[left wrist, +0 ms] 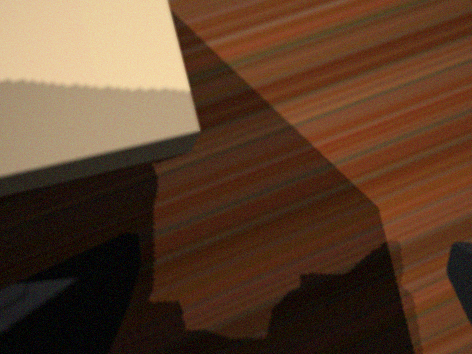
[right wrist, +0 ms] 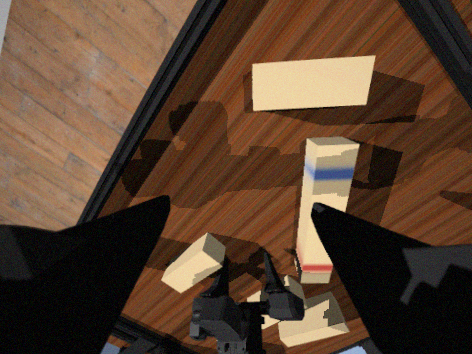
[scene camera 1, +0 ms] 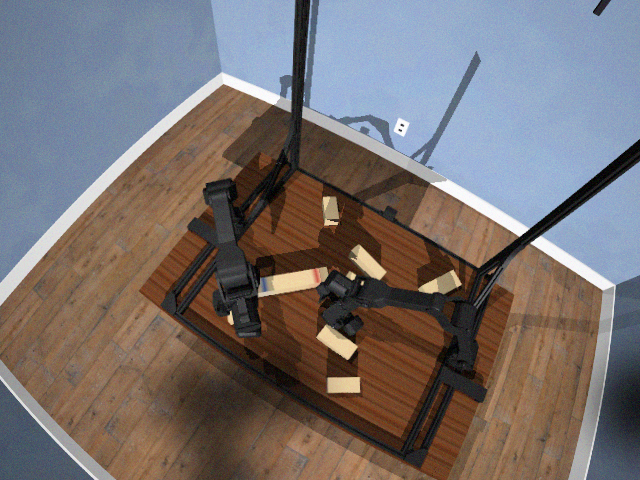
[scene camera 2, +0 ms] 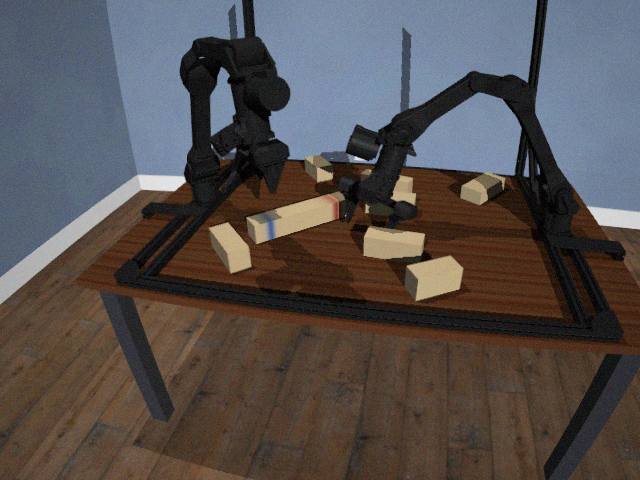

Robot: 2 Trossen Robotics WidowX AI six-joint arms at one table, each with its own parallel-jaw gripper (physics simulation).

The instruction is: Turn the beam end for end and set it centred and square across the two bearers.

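Frame: origin at the left arm's base, x left, y back, z up, level; metres.
Where they show: left gripper, fingertip midpoint: [left wrist: 291, 252] [right wrist: 245, 255] [scene camera 2: 364, 231]; right gripper, fingertip midpoint: [right wrist: 242, 205] [scene camera 2: 266, 186]; left arm's base at its link origin: [right wrist: 165, 352] [scene camera 1: 457, 358] [scene camera 2: 555, 228]; right arm's base at its link origin: [scene camera 1: 234, 227] [scene camera 2: 205, 199].
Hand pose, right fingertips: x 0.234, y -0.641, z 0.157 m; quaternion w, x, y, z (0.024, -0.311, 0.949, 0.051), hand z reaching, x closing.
Observation:
Each offset is from my right fingertips to the centre of the thing. "spot": to the spot under its first point.
The long pale beam {dx -0.170, dy +0.012, dz -0.153 m} [scene camera 1: 291, 282] [scene camera 2: 297, 217] [right wrist: 325, 200] has a blue band at its picture-left end and a red band at the other in the scene views. I cannot tell which plain blocks are the bearers. A block {dx -0.005, dy -0.102, dz -0.151 m} [scene camera 2: 230, 248] [right wrist: 312, 84] lies apart from the blue end. My right gripper [scene camera 2: 266, 192] [right wrist: 242, 205] is open and empty, above the table behind the beam in scene camera 2. My left gripper [scene camera 2: 371, 221] [left wrist: 291, 252] [right wrist: 245, 255] is open and empty beside the red end; its arm partly hides that end in scene camera 1.
Blocks lie at the front right [scene camera 1: 343, 384] [scene camera 2: 434, 277] and just behind it {dx -0.078, dy +0.245, dz -0.153 m} [scene camera 1: 337, 342] [scene camera 2: 393, 242]. Another {dx -0.365, dy +0.201, dz -0.145 m} [scene camera 1: 368, 262] is beyond my left gripper. More stand at the back {spot: dx -0.475, dy -0.011, dz -0.129 m} [scene camera 1: 330, 210] [scene camera 2: 318, 168] and far right [scene camera 1: 440, 283] [scene camera 2: 482, 188]. A black frame [scene camera 2: 330, 304] borders the table.

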